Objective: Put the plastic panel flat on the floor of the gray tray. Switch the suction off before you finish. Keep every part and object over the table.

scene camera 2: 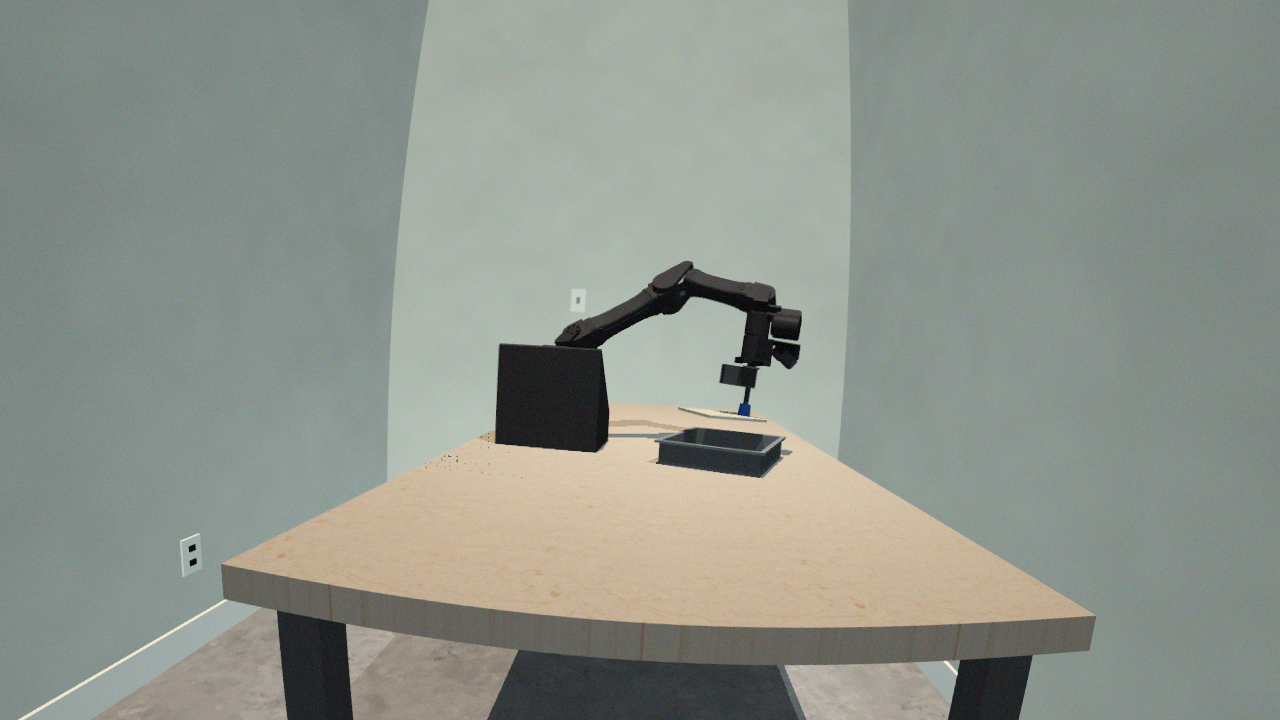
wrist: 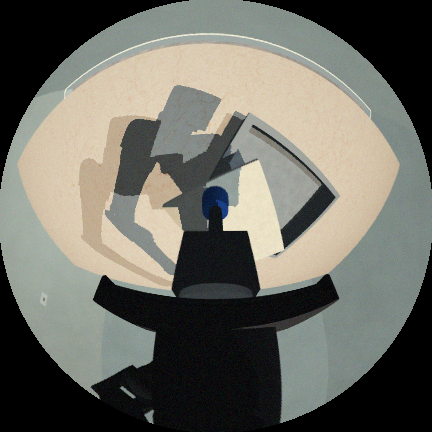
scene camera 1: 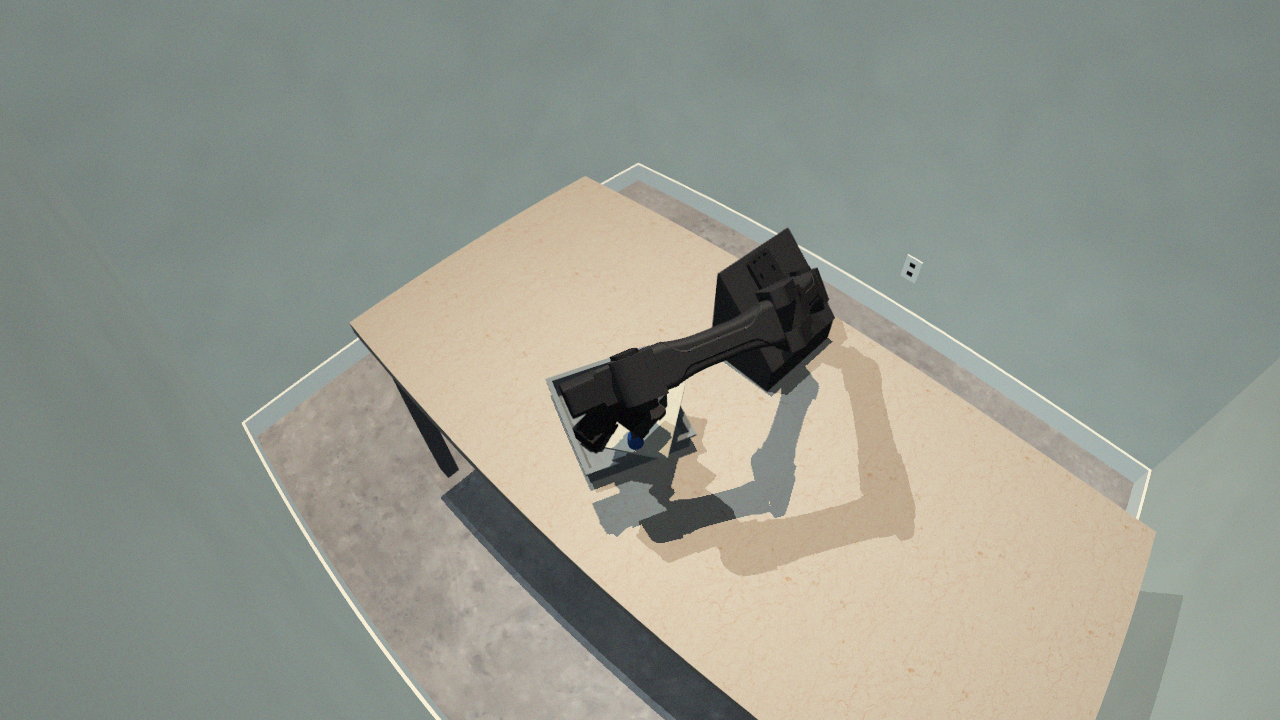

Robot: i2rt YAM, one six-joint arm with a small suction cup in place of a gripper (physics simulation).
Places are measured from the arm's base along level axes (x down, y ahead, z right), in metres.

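Where they show: hand at its tool point: (wrist: 215, 192) (scene camera 1: 635, 445); arm's base at its link origin: (scene camera 2: 560, 378).
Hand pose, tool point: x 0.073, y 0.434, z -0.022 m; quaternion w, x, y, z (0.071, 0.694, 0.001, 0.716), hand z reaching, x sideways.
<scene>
Each offset is from my tool point to the centre of the thing. Level surfaces: height alone.
The cream plastic panel @[dy -0.052, dx -0.012, dz +0.032 m] (scene camera 1: 677, 407) (scene camera 2: 707, 412) (wrist: 257, 215) hangs from my blue suction cup (scene camera 1: 634, 441) (scene camera 2: 743, 411) (wrist: 215, 202), roughly level, with its underside above the tray's rim height. The cup is on its upper face, and part of the panel is in shadow. The gray tray @[dy -0.050, dx +0.055, dz +0.106 m] (scene camera 1: 571, 431) (scene camera 2: 716, 459) (wrist: 290, 172) stands on the table. In the wrist view the panel covers the tray's near left part, and its edges look turned relative to the tray's sides. The arm hides much of the tray and panel in scene camera 1.
The black arm base (scene camera 1: 747, 344) (scene camera 2: 548, 398) stands on the table @[dx +0.080 m] (scene camera 1: 984, 573) (scene camera 2: 581, 537) (wrist: 215, 70), to the left of the tray in scene camera 2. The tray's raised walls surround its floor. Arm shadows fall across the table beside the tray.
</scene>
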